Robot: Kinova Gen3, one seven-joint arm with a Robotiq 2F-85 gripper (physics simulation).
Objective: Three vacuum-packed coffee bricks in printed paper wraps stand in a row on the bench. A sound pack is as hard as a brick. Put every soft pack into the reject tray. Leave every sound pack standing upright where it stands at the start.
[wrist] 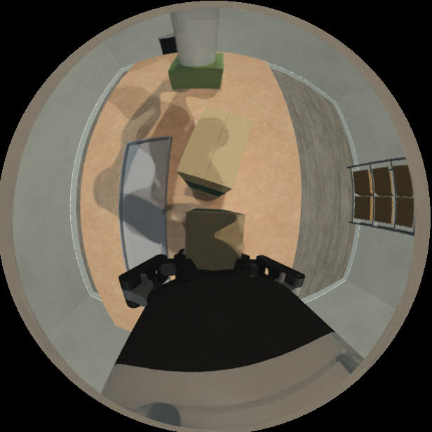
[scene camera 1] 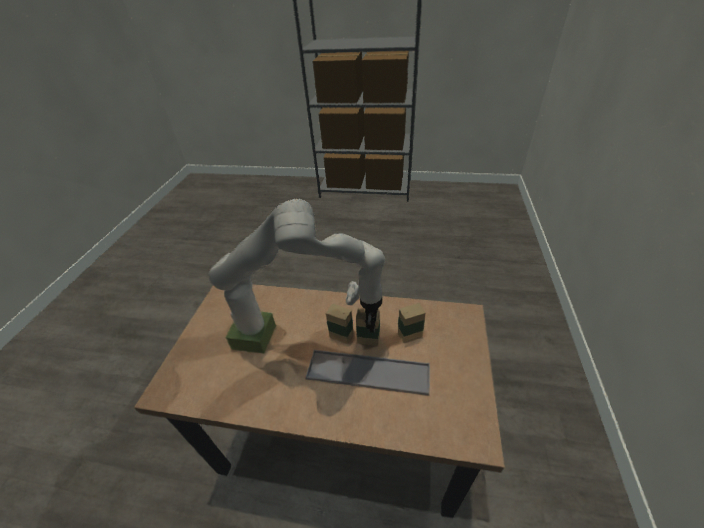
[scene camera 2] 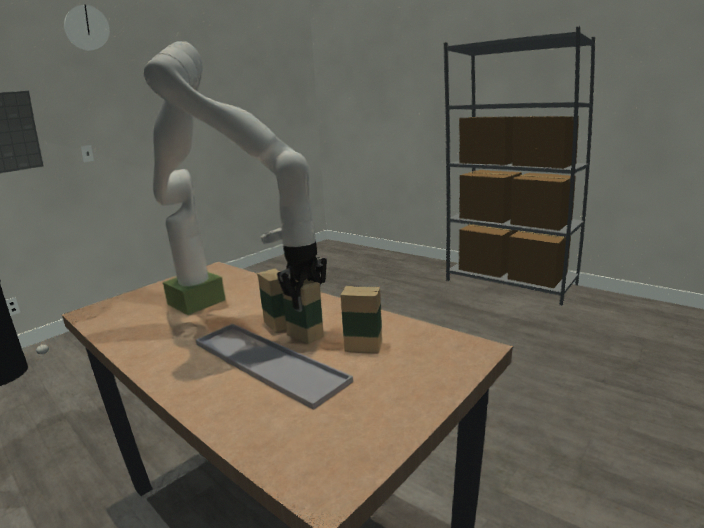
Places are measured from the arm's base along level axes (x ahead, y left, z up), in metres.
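Pixels of known places: gripper, between the fingertips: [scene camera 1: 373, 325] [scene camera 2: 307, 306]; arm's base, origin of its link: [scene camera 1: 252, 325] [scene camera 2: 193, 280].
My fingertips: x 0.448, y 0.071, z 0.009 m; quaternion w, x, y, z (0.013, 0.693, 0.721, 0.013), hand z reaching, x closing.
Note:
Ahead of a thing's pixels: the offset from my fingertips to its middle. Level surfaces: height alone.
The middle coffee brick {dx -0.018, dy -0.001, dz -0.014 m} [scene camera 1: 368, 340] [scene camera 2: 305, 333] [wrist: 214, 235], tan with a green band, stands upright on the bench. My gripper [scene camera 1: 370, 325] [scene camera 2: 307, 294] [wrist: 209, 252] points down and is shut on this pack, one finger on each side of its upper part. The left pack {dx -0.123, dy -0.004, dz -0.014 m} [scene camera 1: 340, 326] [scene camera 2: 272, 304] [wrist: 216, 150] stands upright close beside it, turned at a slight angle. The right pack {dx +0.133, dy +0.044, dz -0.014 m} [scene camera 1: 411, 325] [scene camera 2: 361, 322] stands upright, farther off; it does not show in the wrist view. The grey reject tray {dx +0.006, dy -0.141, dz -0.092 m} [scene camera 1: 398, 375] [scene camera 2: 307, 381] [wrist: 145, 172] holds no pack.
The tray lies in front of the row on the wooden bench {dz -0.084 m} [scene camera 1: 255, 397] [scene camera 2: 409, 386] [wrist: 270, 150]. The arm's green base block [scene camera 1: 250, 339] [scene camera 2: 196, 295] [wrist: 196, 77] is at the left. A shelf rack with brown boxes stands far behind.

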